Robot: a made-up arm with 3 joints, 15 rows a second.
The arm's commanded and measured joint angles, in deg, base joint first. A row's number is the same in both.
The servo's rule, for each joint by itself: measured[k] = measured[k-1] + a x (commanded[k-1-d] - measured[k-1]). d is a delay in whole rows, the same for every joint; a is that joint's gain. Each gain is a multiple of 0.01, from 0.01 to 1. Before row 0 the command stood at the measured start. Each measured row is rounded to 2 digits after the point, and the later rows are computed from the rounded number. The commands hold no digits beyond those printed.
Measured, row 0:
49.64, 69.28, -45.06
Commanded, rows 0 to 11:
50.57, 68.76, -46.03
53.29, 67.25, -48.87
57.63, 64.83, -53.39
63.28, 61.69, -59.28
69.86, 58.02, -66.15
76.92, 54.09, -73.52
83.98, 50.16, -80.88
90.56, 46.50, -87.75
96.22, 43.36, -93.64
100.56, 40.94, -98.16
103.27, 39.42, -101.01
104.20, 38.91, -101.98
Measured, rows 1 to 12:
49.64, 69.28, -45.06
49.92, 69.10, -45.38
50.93, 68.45, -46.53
52.94, 67.18, -48.79
56.04, 65.26, -52.25
60.19, 62.73, -56.84
65.21, 59.71, -62.34
70.84, 56.37, -68.46
76.76, 52.92, -74.83
82.60, 49.57, -81.04
87.99, 46.55, -86.69
92.57, 44.05, -91.42
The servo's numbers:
d 1
a 0.30 0.35 0.33

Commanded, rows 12 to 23:
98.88, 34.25, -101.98
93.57, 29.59, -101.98
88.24, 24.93, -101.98
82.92, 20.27, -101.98
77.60, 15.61, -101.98
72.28, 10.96, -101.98
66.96, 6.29, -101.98
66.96, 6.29, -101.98
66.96, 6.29, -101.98
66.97, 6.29, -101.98
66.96, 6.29, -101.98
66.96, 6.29, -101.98
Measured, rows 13 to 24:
96.06, 42.25, -94.90
96.91, 39.45, -97.24
95.91, 36.00, -98.80
93.61, 32.13, -99.85
90.40, 27.98, -100.55
86.56, 23.65, -101.02
82.28, 19.21, -101.34
77.68, 14.69, -101.55
74.46, 11.75, -101.69
72.21, 9.84, -101.79
70.64, 8.60, -101.85
69.54, 7.79, -101.89

